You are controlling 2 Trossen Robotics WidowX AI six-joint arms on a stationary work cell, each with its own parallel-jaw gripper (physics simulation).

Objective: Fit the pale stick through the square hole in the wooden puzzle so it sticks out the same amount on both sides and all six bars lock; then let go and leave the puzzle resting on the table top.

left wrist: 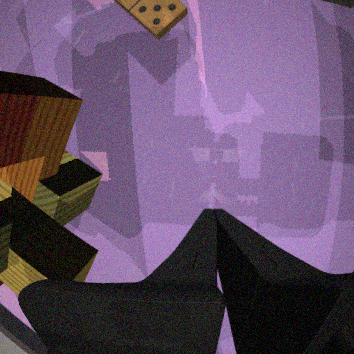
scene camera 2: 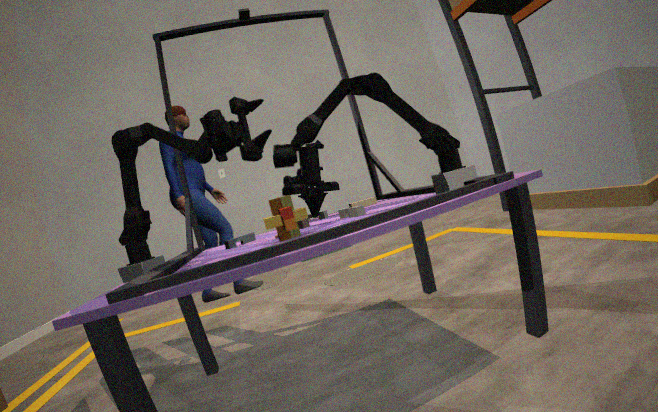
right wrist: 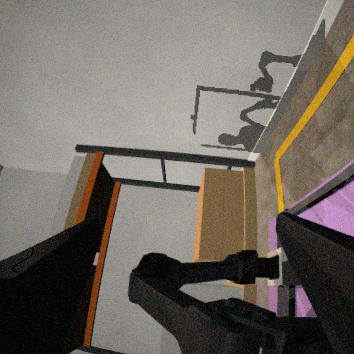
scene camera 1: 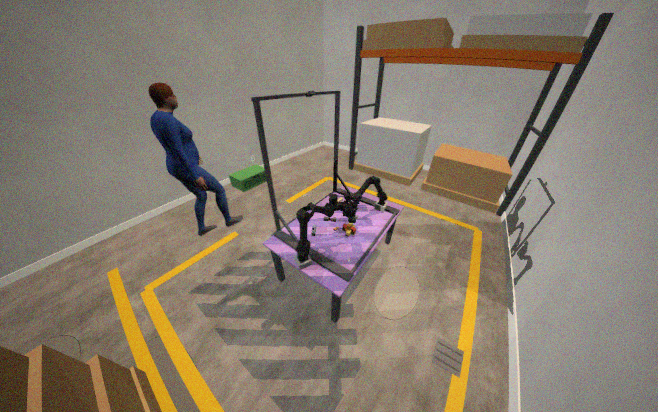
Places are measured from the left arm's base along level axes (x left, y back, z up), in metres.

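Where they show: left gripper, fingertip midpoint: [left wrist: 211, 217] [scene camera 2: 315, 217]; right gripper, fingertip midpoint: [scene camera 2: 266, 114] [right wrist: 189, 225] [scene camera 1: 358, 202]; left arm's base, link origin: [scene camera 2: 452, 170] [right wrist: 273, 267] [scene camera 1: 381, 203]; right arm's base, link origin: [scene camera 2: 140, 261] [scene camera 1: 302, 258].
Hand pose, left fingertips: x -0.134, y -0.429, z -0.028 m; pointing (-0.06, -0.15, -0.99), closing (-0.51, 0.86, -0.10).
Observation:
Things, the pixels of their centre, and the offset from my left fingertips. "*": a spot on its surface instead.
- pale bar, body centre: [scene camera 2: 363, 203] dx -0.282, dy +0.290, dz -0.018 m
- domino, surface spot: [left wrist: 157, 15] * dx -0.075, dy -0.079, dz -0.025 m
- grey block, body centre: [scene camera 2: 351, 212] dx -0.046, dy +0.133, dz -0.018 m
- grey piece, body centre: [scene camera 2: 240, 240] dx -0.226, dy -0.227, dz -0.018 m
The wooden puzzle [scene camera 1: 349, 228] [scene camera 2: 286, 217] [left wrist: 62, 130] stands on the purple table [scene camera 2: 525, 176], a cross-shaped cluster of orange, red, yellow and olive bars. Whether its square hole is filled cannot be told. A pale bar [scene camera 2: 362, 202], perhaps the pale stick, lies to its right in scene camera 2, behind a grey block. My left gripper [scene camera 2: 314, 215] [left wrist: 211, 217] is shut and empty, pointing down low over the table, just right of the puzzle in both views. My right gripper [scene camera 2: 267, 116] [right wrist: 189, 225] is open and empty, high above and left of the puzzle in scene camera 2.
A domino [left wrist: 157, 15] lies beyond the puzzle. The grey block [scene camera 2: 352, 211] lies right of the left gripper, and another grey piece [scene camera 2: 240, 241] lies left of the puzzle. A dark frame [scene camera 1: 265, 150] rises over the table. A person in blue [scene camera 1: 175, 145] [scene camera 2: 200, 220] stands beyond it.

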